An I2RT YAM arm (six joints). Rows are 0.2 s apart.
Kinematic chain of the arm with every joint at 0, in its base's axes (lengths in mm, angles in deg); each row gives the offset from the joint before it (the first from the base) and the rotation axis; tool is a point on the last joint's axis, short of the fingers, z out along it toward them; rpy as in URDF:
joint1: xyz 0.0 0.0 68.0 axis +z
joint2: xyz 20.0 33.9 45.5 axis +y
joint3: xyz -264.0 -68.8 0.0 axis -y
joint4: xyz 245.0 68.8 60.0 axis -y
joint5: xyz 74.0 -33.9 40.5 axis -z
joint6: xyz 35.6 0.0 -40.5 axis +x
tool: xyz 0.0 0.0 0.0 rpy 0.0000 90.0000 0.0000
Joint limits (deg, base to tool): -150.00..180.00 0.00..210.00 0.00..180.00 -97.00..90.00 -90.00..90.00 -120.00..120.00
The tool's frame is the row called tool.
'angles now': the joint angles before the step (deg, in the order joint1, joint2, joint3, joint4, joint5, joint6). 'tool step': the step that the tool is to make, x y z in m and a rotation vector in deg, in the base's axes. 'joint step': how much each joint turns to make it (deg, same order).
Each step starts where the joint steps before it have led.
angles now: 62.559 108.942 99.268 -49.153 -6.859 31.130
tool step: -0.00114 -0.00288 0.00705 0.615 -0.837 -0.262
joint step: 0.002 -0.967 0.113 -0.151 0.529 -0.017
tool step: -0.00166 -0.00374 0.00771 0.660 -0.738 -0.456
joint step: 0.012 -1.161 0.018 -0.232 0.548 0.207
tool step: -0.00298 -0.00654 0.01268 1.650 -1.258 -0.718
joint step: 0.010 -2.143 -0.355 0.295 0.703 0.404
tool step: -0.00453 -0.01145 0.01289 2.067 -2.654 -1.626
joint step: 0.008 -3.596 -2.276 1.770 2.102 0.472
